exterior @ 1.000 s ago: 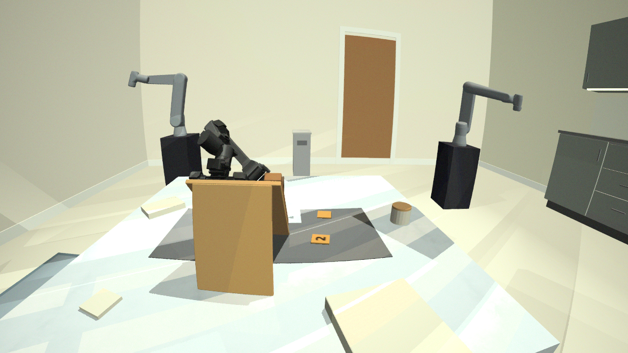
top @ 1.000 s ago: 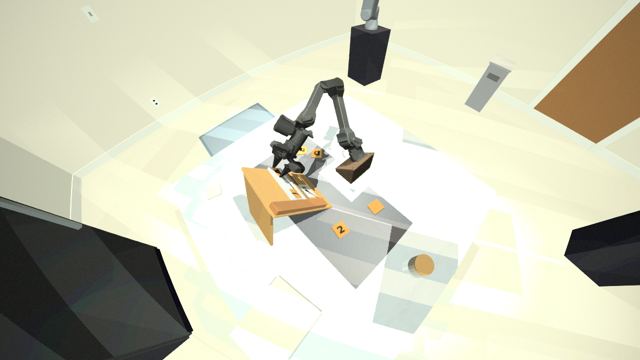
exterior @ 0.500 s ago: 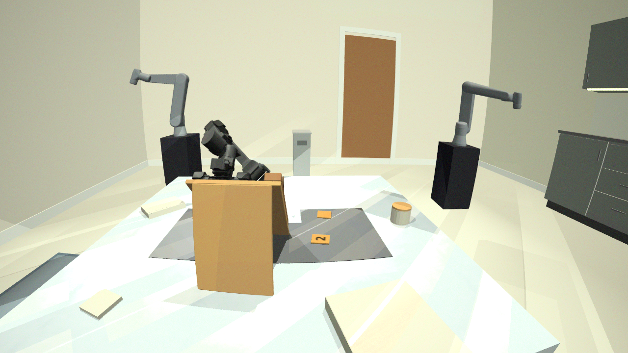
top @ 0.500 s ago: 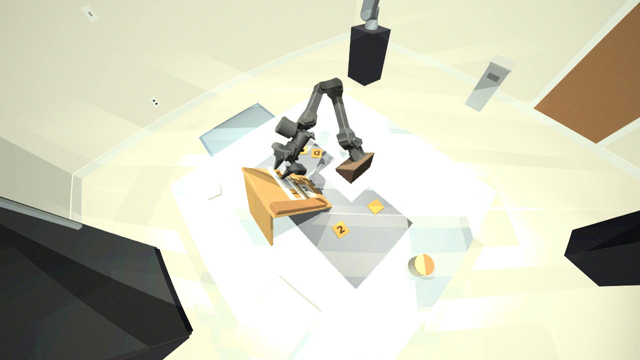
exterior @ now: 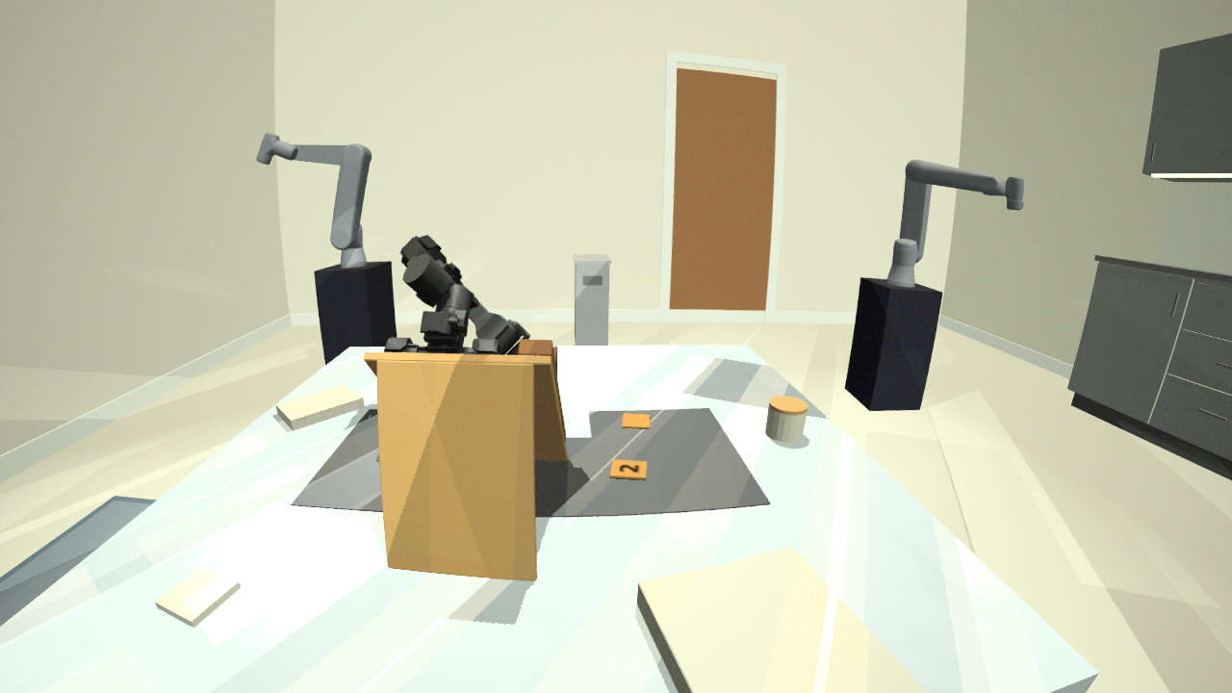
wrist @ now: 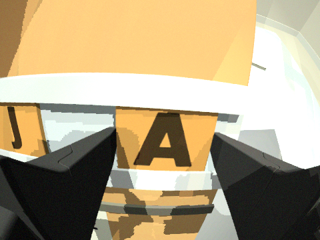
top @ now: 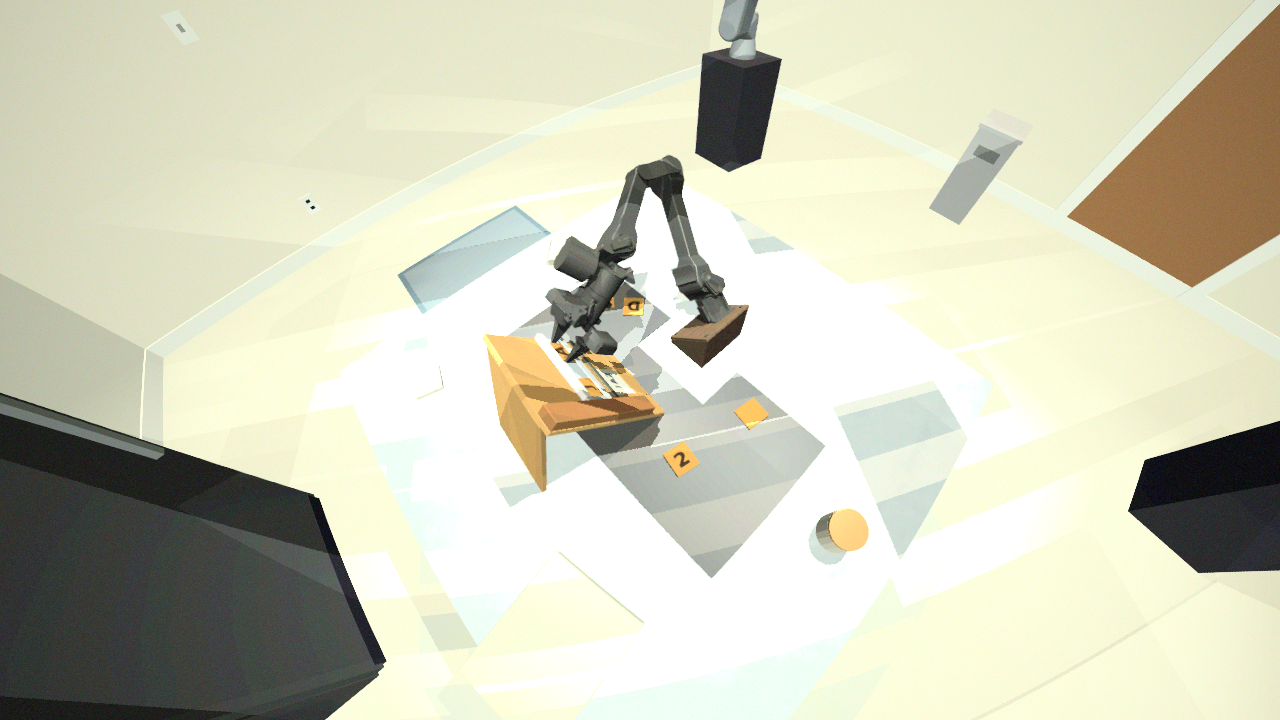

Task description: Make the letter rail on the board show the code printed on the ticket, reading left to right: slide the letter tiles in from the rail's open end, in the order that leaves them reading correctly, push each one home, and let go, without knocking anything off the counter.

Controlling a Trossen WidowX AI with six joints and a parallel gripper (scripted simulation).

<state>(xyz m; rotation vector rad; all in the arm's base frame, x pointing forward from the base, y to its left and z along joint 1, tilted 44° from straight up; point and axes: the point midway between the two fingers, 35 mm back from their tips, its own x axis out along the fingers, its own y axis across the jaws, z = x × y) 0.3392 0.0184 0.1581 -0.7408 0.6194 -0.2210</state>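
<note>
My gripper tip is now 7 cm past the white ticket, 8 cm to the right of it and 8 cm above it. The rest, counted from my gripper tip: grey mat 17 cm behind, 11 cm to the left, 16 cm below; then pale pad 31 cm ahead, 25 cm to the right, 15 cm below; then round tan-lidded canister 24 cm behind, 62 cm to the left, 12 cm below.
</note>
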